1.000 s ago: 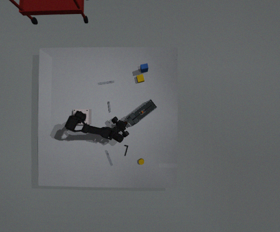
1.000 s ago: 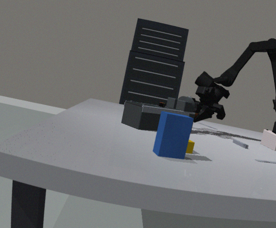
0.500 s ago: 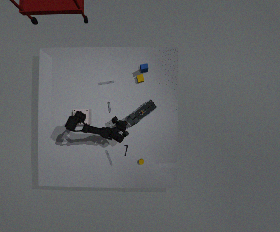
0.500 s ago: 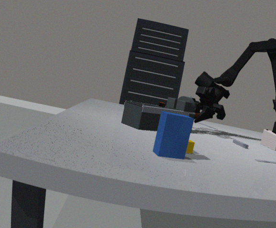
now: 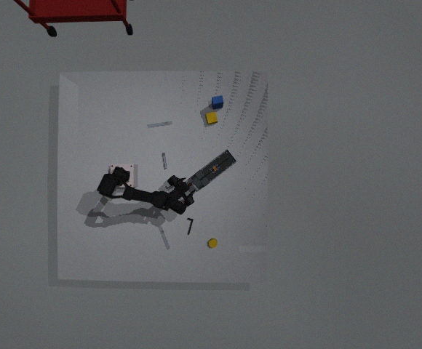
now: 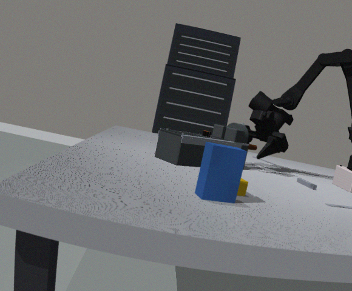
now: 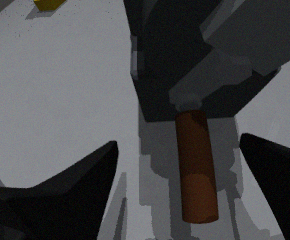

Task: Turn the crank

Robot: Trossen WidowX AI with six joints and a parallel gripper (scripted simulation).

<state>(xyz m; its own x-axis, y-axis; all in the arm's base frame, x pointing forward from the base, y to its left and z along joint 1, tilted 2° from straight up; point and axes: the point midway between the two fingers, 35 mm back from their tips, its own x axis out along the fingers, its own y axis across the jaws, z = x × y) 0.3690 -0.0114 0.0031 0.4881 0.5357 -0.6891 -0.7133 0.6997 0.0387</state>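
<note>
Now: gripper tip 10 mm past the brown crank handle, 10 mm to the left of it and 30 mm below it. Also, from my gripper tip: red pointer 130 mm ahead, 110 mm to the left, 40 mm above; black hex key 30 mm ahead, 240 mm to the right, 30 mm below; yellow block 70 mm ahead, 410 mm to the left, 20 mm below.
</note>
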